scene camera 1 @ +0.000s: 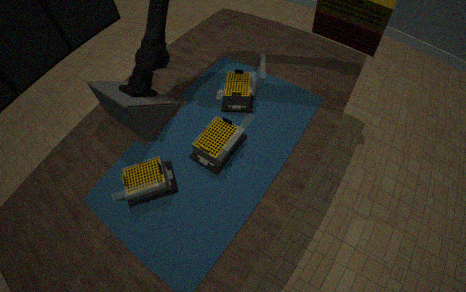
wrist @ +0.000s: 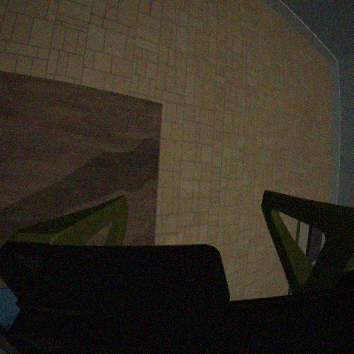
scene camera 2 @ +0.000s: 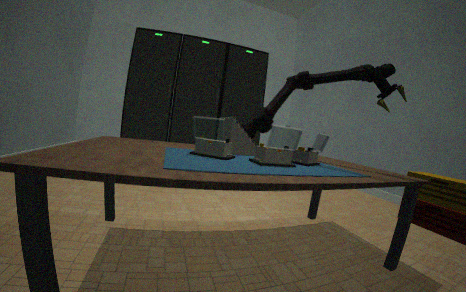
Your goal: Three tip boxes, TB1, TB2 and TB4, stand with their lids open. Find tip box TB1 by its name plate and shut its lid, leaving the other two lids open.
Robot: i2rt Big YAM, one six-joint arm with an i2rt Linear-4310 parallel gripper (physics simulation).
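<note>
Three tip boxes with yellow racks stand on the blue mat with clear lids open. In scene camera 1 one box is at the back, one box in the middle, and one box at the front left. In scene camera 2 the boxes show at the left, the middle and the right. The name plates are too small and dark to read, so I cannot tell which is TB1. My gripper is open and empty, high above the table's right end, away from the boxes.
The blue mat lies on the brown table. The arm rises from a grey wedge-shaped base beside the mat. Dark cabinets stand behind. A yellow and red block stands beyond the table.
</note>
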